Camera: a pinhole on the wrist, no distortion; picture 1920 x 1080 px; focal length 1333.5 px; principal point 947.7 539.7 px. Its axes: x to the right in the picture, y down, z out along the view. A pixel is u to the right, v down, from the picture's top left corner.
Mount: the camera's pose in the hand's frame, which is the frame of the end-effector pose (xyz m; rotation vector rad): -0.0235 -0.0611 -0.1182 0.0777 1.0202 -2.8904
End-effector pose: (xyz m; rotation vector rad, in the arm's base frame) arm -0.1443 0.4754 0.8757 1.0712 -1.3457 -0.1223
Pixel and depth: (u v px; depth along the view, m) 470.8 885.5 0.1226
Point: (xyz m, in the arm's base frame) -0.0275 0.3963 0.7873
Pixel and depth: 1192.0 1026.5 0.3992
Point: -0.0404 0.2452 0.5042
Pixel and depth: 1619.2 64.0 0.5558
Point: -0.4517 0.3056 0.3908
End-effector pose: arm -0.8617 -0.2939 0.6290 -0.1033 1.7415 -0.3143
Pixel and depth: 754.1 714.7 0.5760
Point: -0.6409 -0.8079 0.6583
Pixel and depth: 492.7 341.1 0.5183
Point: -0.5841 -0.6830 0.5298
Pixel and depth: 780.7 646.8 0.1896
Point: -0.8603 -0.4793 0.6790
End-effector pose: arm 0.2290 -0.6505 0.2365 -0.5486 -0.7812 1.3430
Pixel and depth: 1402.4 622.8 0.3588
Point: 0.3166 -0.8623 0.5295
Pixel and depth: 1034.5 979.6 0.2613
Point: 0.3928 -0.7396 0.4679
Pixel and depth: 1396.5 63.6 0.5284
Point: 0.0799 -0.9515 0.6408
